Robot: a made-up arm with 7 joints.
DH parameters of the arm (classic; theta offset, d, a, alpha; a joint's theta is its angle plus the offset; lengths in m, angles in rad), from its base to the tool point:
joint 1: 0 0.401 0 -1.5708
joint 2: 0 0 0 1.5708
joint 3: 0 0.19 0.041 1.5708
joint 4: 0 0 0.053 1.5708
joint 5: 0 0.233 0 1.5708
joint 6: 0 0 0.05 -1.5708
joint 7: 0 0.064 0 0
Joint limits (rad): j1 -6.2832..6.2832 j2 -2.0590..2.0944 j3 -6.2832..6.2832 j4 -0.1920..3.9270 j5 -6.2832..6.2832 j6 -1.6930..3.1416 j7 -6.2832..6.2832
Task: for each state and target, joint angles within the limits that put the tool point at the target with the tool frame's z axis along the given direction. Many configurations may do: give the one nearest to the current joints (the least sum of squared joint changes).
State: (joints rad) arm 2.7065 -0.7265 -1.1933 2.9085 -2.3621 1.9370 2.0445
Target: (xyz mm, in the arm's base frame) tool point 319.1 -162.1 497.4 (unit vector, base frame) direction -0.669 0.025 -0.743
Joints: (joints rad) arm 3.0410 -1.0479 -1.2539 3.5294 -2.6166 2.5454 2.0445
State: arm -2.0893 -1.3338 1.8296 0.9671 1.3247 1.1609 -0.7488
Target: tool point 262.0 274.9 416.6 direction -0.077 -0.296 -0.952
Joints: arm -1.3606 -1.1514 1.6353 1.5806 0.8771 1.6651 -0.7488
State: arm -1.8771 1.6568 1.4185 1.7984 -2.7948 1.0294 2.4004
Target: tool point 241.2 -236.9 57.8 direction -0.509 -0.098 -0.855
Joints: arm -1.3846 2.0944 1.0908 2.1392 -2.0145 1.4390 2.4004
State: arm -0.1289 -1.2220 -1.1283 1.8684 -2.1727 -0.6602 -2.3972
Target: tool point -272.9 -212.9 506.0 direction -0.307 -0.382 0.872
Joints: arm -0.1336 -1.8753 -1.2265 1.3266 -1.3628 -0.8161 -2.3972
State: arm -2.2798 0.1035 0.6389 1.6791 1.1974 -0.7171 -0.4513
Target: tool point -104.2 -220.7 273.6 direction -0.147 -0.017 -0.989
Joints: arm -2.4821 0.7393 0.6997 0.8932 1.8705 -0.6108 -0.4513
